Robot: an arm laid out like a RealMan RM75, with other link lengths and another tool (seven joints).
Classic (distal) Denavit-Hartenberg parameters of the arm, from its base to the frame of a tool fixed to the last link. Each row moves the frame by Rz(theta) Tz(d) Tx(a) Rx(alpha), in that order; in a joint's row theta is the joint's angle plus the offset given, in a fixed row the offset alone. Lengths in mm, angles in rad.
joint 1: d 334.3, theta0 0, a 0, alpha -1.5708
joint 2: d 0, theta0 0, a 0, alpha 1.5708
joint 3: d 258.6, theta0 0, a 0, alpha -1.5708
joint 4: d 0, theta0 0, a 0, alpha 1.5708
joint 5: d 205.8, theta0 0, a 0, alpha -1.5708
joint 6: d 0, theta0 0, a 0, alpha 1.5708
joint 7: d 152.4, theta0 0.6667, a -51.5, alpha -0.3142
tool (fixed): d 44.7, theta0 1.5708, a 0, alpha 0
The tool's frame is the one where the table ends.
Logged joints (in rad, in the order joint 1, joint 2, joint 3, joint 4, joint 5, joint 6, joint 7), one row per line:
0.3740, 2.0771, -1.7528, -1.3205, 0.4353, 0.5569, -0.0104
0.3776, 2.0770, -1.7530, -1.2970, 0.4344, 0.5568, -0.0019
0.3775, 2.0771, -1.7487, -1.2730, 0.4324, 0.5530, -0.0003
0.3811, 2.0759, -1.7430, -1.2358, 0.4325, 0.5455, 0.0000
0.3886, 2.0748, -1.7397, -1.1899, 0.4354, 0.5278, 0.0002
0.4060, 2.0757, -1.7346, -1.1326, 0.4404, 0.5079, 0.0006
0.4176, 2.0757, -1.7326, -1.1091, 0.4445, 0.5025, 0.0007
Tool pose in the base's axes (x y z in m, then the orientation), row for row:
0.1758, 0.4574, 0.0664, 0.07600, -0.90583, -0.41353, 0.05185
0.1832, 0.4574, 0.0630, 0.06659, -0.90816, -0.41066, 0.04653
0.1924, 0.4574, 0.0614, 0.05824, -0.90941, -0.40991, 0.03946
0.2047, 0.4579, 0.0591, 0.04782, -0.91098, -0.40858, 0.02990
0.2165, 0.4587, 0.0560, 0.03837, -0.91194, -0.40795, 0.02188
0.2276, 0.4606, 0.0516, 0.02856, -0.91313, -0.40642, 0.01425
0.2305, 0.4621, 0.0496, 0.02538, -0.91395, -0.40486, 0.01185
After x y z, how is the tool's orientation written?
As a quaternion, x y z w.
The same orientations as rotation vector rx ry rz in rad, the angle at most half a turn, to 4 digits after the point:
0.2312, -2.7555, -1.2579
0.2032, -2.7715, -1.2533
0.1785, -2.7874, -1.2564
0.1474, -2.8087, -1.2597
0.1189, -2.8257, -1.2641
0.0889, -2.8429, -1.2653
0.0791, -2.8498, -1.2624

